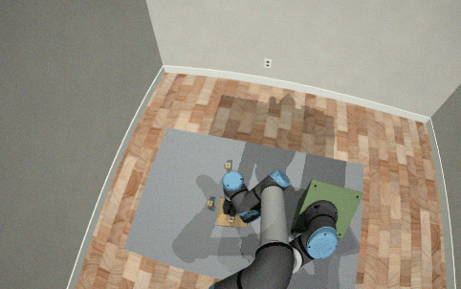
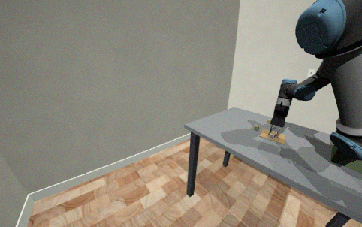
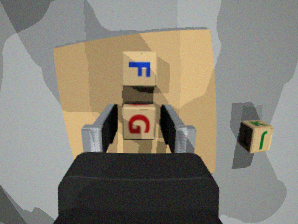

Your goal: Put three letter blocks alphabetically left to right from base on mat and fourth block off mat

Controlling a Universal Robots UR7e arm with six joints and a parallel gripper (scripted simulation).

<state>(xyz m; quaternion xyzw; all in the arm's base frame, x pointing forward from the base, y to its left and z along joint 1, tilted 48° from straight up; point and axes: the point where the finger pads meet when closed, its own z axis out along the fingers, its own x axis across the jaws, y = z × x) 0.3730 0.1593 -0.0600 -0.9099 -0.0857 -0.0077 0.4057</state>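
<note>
The mat lies 2 cm below my hand. The rest, counted from my hand: block 12 cm ahead, 1 cm below.
</note>
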